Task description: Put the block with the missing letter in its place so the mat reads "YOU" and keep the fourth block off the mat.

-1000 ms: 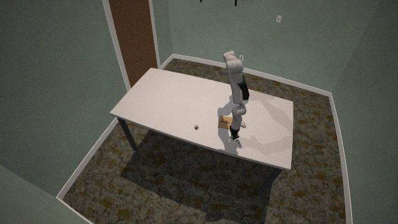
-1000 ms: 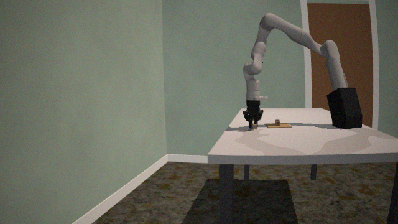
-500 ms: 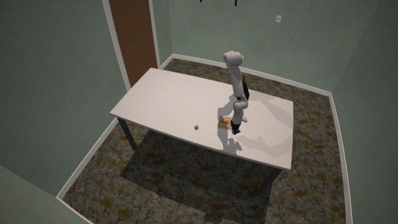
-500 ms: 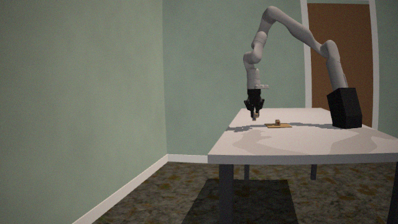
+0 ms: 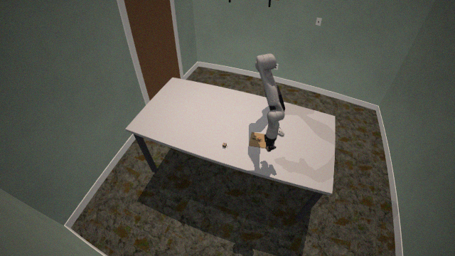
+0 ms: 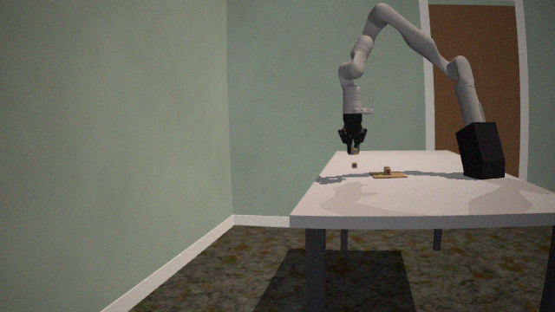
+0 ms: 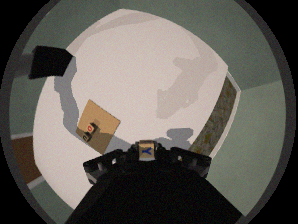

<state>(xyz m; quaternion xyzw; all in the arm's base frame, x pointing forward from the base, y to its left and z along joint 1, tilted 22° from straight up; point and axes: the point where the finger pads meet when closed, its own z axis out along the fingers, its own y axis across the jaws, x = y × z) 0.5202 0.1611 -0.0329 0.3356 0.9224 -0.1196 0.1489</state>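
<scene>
My hand is 13 cm past the tan mat, 12 cm above it and 11 cm to the left of it.
</scene>
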